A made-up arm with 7 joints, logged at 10 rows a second.
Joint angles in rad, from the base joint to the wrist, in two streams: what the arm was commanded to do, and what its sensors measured. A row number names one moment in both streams.
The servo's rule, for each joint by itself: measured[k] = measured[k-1] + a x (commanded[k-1-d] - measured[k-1]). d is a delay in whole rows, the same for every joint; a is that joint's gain. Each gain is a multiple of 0.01, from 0.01 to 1. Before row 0 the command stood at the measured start. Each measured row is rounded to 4 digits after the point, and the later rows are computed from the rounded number. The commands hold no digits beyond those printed.
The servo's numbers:
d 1
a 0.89 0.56 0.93 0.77 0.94 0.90 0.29
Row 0, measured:
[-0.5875 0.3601 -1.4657 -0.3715 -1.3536 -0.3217 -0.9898]
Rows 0 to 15, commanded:
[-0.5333 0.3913 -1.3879 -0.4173 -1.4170 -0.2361 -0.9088]
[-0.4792 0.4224 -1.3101 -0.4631 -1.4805 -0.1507 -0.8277]
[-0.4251 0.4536 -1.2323 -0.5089 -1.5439 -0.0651 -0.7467]
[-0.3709 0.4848 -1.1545 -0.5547 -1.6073 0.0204 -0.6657]
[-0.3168 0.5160 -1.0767 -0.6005 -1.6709 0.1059 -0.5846]
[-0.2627 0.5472 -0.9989 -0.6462 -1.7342 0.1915 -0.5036]
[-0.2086 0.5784 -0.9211 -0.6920 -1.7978 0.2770 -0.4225]
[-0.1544 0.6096 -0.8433 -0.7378 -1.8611 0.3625 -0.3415]
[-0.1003 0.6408 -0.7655 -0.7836 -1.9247 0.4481 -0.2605]
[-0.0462 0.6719 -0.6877 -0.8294 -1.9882 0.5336 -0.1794]
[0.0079 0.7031 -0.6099 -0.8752 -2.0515 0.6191 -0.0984]
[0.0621 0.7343 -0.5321 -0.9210 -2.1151 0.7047 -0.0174]
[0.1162 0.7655 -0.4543 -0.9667 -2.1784 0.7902 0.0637]
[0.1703 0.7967 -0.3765 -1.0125 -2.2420 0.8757 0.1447]
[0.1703 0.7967 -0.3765 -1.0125 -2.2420 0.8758 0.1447]
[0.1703 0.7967 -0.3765 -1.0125 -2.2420 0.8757 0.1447]
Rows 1 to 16, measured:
[-0.5875 0.3601 -1.4657 -0.3715 -1.3536 -0.3217 -0.9898]
[-0.5393 0.3776 -1.3933 -0.4068 -1.4132 -0.2447 -0.9663]
[-0.4858 0.4027 -1.3159 -0.4502 -1.4765 -0.1601 -0.9261]
[-0.4318 0.4312 -1.2382 -0.4954 -1.5399 -0.0746 -0.8741]
[-0.3776 0.4612 -1.1604 -0.5411 -1.6033 0.0109 -0.8137]
[-0.3235 0.4919 -1.0826 -0.5868 -1.6668 0.0964 -0.7473]
[-0.2694 0.5229 -1.0048 -0.6325 -1.7302 0.1820 -0.6766]
[-0.2153 0.5540 -0.9270 -0.6783 -1.7937 0.2675 -0.6029]
[-0.1611 0.5851 -0.8492 -0.7241 -1.8571 0.3530 -0.5271]
[-0.1070 0.6163 -0.7714 -0.7699 -1.9206 0.4386 -0.4498]
[-0.0529 0.6474 -0.6936 -0.8157 -1.9841 0.5241 -0.3714]
[0.0012 0.6786 -0.6158 -0.8615 -2.0475 0.6096 -0.2922]
[0.0554 0.7098 -0.5380 -0.9073 -2.1110 0.6952 -0.2125]
[0.1095 0.7410 -0.4602 -0.9530 -2.1744 0.7807 -0.1324]
[0.1636 0.7722 -0.3824 -0.9988 -2.2379 0.8662 -0.0520]
[0.1696 0.7859 -0.3769 -1.0093 -2.2418 0.8748 0.0050]

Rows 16 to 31, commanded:
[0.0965 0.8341 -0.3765 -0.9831 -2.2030 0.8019 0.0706]
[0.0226 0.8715 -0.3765 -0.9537 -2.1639 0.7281 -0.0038]
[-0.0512 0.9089 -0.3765 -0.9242 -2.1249 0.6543 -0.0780]
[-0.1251 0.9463 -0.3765 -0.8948 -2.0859 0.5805 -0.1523]
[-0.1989 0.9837 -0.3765 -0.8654 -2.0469 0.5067 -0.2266]
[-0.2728 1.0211 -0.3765 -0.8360 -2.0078 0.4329 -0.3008]
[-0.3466 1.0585 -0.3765 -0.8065 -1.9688 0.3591 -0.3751]
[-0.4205 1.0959 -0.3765 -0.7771 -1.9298 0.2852 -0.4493]
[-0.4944 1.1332 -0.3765 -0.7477 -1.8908 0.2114 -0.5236]
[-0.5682 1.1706 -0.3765 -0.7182 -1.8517 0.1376 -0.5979]
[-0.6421 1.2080 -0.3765 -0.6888 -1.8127 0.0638 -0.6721]
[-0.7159 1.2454 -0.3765 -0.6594 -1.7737 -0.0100 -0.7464]
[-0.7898 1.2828 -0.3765 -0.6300 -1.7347 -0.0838 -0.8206]
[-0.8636 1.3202 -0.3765 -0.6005 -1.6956 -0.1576 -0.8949]
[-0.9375 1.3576 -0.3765 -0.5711 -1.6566 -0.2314 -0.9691]
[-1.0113 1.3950 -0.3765 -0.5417 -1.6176 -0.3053 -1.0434]
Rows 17 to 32, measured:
[0.1702 0.7919 -0.3765 -1.0118 -2.2420 0.8756 0.0455]
[0.1046 0.8155 -0.3765 -0.9897 -2.2053 0.8093 0.0528]
[0.0316 0.8469 -0.3765 -0.9620 -2.1664 0.7362 0.0364]
[-0.0421 0.8816 -0.3765 -0.9329 -2.1274 0.6625 0.0032]
[-0.1160 0.9178 -0.3765 -0.9036 -2.0884 0.5887 -0.0419]
[-0.1898 0.9547 -0.3765 -0.8742 -2.0494 0.5149 -0.0955]
[-0.2637 0.9919 -0.3765 -0.8448 -2.0103 0.4411 -0.1550]
[-0.3375 1.0292 -0.3765 -0.8153 -1.9713 0.3673 -0.2188]
[-0.4114 1.0666 -0.3765 -0.7859 -1.9323 0.2934 -0.2856]
[-0.4853 1.1039 -0.3765 -0.7565 -1.8933 0.2196 -0.3546]
[-0.5591 1.1413 -0.3765 -0.7270 -1.8542 0.1458 -0.4252]
[-0.6330 1.1787 -0.3765 -0.6976 -1.8152 0.0720 -0.4968]
[-0.7068 1.2161 -0.3765 -0.6682 -1.7762 -0.0018 -0.5692]
[-0.7807 1.2535 -0.3765 -0.6388 -1.7372 -0.0756 -0.6421]
[-0.8545 1.2909 -0.3765 -0.6093 -1.6981 -0.1494 -0.7154]
[-0.9284 1.3283 -0.3765 -0.5799 -1.6591 -0.2232 -0.7890]

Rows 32 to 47, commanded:
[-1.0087 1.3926 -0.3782 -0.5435 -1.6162 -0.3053 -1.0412]
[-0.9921 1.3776 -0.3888 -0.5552 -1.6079 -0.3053 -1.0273]
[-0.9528 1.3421 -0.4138 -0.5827 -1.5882 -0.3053 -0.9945]
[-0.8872 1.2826 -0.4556 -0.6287 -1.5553 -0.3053 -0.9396]
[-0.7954 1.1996 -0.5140 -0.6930 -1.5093 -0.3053 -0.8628]
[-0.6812 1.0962 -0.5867 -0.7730 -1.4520 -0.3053 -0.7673]
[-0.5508 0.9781 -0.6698 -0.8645 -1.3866 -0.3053 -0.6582]
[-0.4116 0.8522 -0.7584 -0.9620 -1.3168 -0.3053 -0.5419]
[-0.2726 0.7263 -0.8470 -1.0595 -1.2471 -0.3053 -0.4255]
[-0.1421 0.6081 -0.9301 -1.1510 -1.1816 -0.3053 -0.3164]
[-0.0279 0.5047 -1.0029 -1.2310 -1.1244 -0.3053 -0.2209]
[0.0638 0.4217 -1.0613 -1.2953 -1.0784 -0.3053 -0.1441]
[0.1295 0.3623 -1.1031 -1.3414 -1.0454 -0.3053 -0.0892]
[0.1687 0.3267 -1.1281 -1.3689 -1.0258 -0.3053 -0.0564]
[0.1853 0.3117 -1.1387 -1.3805 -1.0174 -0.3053 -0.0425]
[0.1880 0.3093 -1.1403 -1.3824 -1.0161 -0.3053 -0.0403]
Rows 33 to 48, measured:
[-1.0022 1.3657 -0.3765 -0.5505 -1.6201 -0.2971 -0.8628]
[-1.0080 1.3808 -0.3781 -0.5451 -1.6164 -0.3045 -0.9145]
[-0.9938 1.3790 -0.3881 -0.5529 -1.6084 -0.3052 -0.9472]
[-0.9573 1.3583 -0.4120 -0.5758 -1.5894 -0.3053 -0.9609]
[-0.8949 1.3159 -0.4525 -0.6165 -1.5573 -0.3053 -0.9547]
[-0.8063 1.2508 -0.5097 -0.6754 -1.5122 -0.3053 -0.9280]
[-0.6950 1.1642 -0.5813 -0.7506 -1.4556 -0.3053 -0.8814]
[-0.5667 1.0600 -0.6636 -0.8383 -1.3907 -0.3053 -0.8167]
[-0.4287 0.9436 -0.7518 -0.9335 -1.3212 -0.3053 -0.7370]
[-0.2898 0.8219 -0.8403 -1.0305 -1.2515 -0.3053 -0.6467]
[-0.1583 0.7022 -0.9238 -1.1233 -1.1858 -0.3053 -0.5509]
[-0.0422 0.5916 -0.9974 -1.2062 -1.1281 -0.3053 -0.4552]
[0.0521 0.4965 -1.0568 -1.2748 -1.0814 -0.3053 -0.3650]
[0.1210 0.4213 -1.0999 -1.3261 -1.0476 -0.3053 -0.2850]
[0.1635 0.3683 -1.1261 -1.3591 -1.0271 -0.3053 -0.2187]
[0.1829 0.3366 -1.1378 -1.3756 -1.0180 -0.3053 -0.1676]

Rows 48 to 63, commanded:
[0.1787 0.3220 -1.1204 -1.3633 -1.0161 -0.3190 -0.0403]
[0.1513 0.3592 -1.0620 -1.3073 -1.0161 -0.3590 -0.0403]
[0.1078 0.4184 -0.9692 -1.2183 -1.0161 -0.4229 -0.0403]
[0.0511 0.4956 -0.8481 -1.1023 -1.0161 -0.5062 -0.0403]
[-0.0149 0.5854 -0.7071 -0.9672 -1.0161 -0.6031 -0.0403]
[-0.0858 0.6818 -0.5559 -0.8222 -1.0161 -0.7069 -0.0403]
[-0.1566 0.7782 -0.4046 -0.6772 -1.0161 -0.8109 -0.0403]
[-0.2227 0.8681 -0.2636 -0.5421 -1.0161 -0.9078 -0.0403]
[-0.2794 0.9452 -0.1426 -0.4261 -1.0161 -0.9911 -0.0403]
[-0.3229 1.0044 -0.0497 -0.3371 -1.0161 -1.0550 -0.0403]
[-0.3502 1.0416 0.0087 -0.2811 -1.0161 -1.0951 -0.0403]
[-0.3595 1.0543 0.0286 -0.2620 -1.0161 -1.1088 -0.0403]
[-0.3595 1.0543 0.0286 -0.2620 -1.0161 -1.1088 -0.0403]
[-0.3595 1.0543 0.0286 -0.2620 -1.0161 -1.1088 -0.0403]
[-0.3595 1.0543 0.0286 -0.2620 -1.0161 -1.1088 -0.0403]
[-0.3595 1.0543 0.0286 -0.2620 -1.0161 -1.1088 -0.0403]
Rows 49 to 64, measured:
[0.1874 0.3213 -1.1401 -1.3808 -1.0162 -0.3053 -0.1307]
[0.1797 0.3217 -1.1218 -1.3673 -1.0161 -0.3176 -0.1045]
[0.1544 0.3427 -1.0662 -1.3211 -1.0161 -0.3549 -0.0859]
[0.1129 0.3851 -0.9760 -1.2419 -1.0161 -0.4161 -0.0727]
[0.0579 0.4470 -0.8571 -1.1344 -1.0161 -0.4972 -0.0633]
[-0.0069 0.5245 -0.7176 -1.0057 -1.0161 -0.5925 -0.0566]
[-0.0771 0.6126 -0.5672 -0.8644 -1.0161 -0.6955 -0.0519]
[-0.1479 0.7053 -0.4160 -0.7203 -1.0161 -0.7994 -0.0485]
[-0.2145 0.7965 -0.2743 -0.5831 -1.0161 -0.8970 -0.0461]
[-0.2723 0.8798 -0.1518 -0.4622 -1.0161 -0.9817 -0.0444]
[-0.3173 0.9496 -0.0568 -0.3659 -1.0161 -1.0477 -0.0432]
[-0.3466 1.0011 0.0041 -0.3006 -1.0161 -1.0904 -0.0424]
[-0.3581 1.0309 0.0269 -0.2709 -1.0161 -1.1070 -0.0418]
[-0.3593 1.0440 0.0285 -0.2640 -1.0161 -1.1086 -0.0414]
[-0.3595 1.0498 0.0286 -0.2625 -1.0161 -1.1088 -0.0411]
[-0.3595 1.0523 0.0286 -0.2621 -1.0161 -1.1088 -0.0409]

